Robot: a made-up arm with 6 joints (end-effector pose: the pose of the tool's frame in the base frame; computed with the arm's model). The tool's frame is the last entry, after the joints.
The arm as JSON. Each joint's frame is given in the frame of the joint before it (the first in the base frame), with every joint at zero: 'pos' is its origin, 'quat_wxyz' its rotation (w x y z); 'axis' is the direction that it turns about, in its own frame. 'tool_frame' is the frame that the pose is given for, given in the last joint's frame.
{
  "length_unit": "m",
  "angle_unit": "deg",
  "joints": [
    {
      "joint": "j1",
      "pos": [
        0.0,
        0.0,
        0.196
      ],
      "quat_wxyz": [
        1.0,
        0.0,
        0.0,
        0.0
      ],
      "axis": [
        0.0,
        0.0,
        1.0
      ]
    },
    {
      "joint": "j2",
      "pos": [
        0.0,
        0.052,
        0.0
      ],
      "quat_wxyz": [
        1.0,
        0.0,
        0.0,
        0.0
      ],
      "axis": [
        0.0,
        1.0,
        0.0
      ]
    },
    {
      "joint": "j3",
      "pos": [
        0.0,
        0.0,
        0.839
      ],
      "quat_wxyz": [
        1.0,
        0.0,
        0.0,
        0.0
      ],
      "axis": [
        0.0,
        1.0,
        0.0
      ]
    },
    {
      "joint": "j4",
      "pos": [
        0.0,
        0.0,
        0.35
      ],
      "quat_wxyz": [
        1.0,
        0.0,
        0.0,
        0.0
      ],
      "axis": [
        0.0,
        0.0,
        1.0
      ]
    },
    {
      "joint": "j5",
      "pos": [
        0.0,
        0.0,
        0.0
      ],
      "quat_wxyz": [
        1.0,
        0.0,
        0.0,
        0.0
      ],
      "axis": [
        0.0,
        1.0,
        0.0
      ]
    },
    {
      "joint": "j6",
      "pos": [
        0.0,
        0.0,
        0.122
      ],
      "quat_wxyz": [
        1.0,
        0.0,
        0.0,
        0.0
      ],
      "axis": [
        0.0,
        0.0,
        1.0
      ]
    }
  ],
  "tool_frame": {
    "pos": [
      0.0,
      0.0,
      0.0
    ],
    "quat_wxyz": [
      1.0,
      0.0,
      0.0,
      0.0
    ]
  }
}
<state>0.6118 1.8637 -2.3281 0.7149 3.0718 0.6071</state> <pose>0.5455 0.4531 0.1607 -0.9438 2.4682 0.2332</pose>
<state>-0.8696 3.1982 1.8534 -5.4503 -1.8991 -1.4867</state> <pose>-0.2619 0.2583 -0.6115 1.0439 -2.1476 0.3660</pose>
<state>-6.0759 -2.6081 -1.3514 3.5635 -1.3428 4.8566</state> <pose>-0.2412 0.0521 -0.8637 -1.9098 -1.6511 0.2718</pose>
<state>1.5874 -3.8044 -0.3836 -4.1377 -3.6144 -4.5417</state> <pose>-0.1109 0.7386 -0.5601 0.4760 -0.7428 0.9066</pose>
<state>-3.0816 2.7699 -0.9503 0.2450 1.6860 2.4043</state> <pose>-0.5954 -0.1173 -0.7824 -1.0797 2.6245 -0.5078</pose>
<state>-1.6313 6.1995 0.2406 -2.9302 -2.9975 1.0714</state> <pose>0.0566 0.0140 1.2558 -0.9892 2.9460 0.0055</pose>
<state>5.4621 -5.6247 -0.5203 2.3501 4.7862 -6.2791</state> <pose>0.4160 -0.4975 1.2034 1.2424 -1.1761 1.1002</pose>
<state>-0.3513 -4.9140 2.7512 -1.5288 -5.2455 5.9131</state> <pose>0.4303 -0.2141 0.1378 1.6265 -0.8852 -0.4594</pose>
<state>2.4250 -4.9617 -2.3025 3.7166 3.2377 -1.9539</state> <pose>-0.5123 0.3688 0.5383 -2.1512 1.6366 1.5882</pose>
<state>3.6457 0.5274 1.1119 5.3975 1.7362 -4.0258</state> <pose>-0.6733 -0.3244 0.8224 -1.5734 1.9817 1.1287</pose>
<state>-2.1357 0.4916 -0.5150 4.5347 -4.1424 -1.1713</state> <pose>-0.2402 -0.2873 1.2193 -2.1895 -0.4622 0.7224</pose>
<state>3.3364 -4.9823 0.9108 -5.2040 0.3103 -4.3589</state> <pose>-1.1332 -0.3101 0.1269 0.5428 -2.2867 0.3391</pose>
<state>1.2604 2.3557 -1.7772 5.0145 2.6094 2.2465</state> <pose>0.2337 0.7052 -0.2020 2.1777 1.2436 0.1014</pose>
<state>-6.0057 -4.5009 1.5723 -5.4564 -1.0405 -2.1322</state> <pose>0.7792 0.1955 -0.3976 -2.0519 1.8590 -1.3419</pose>
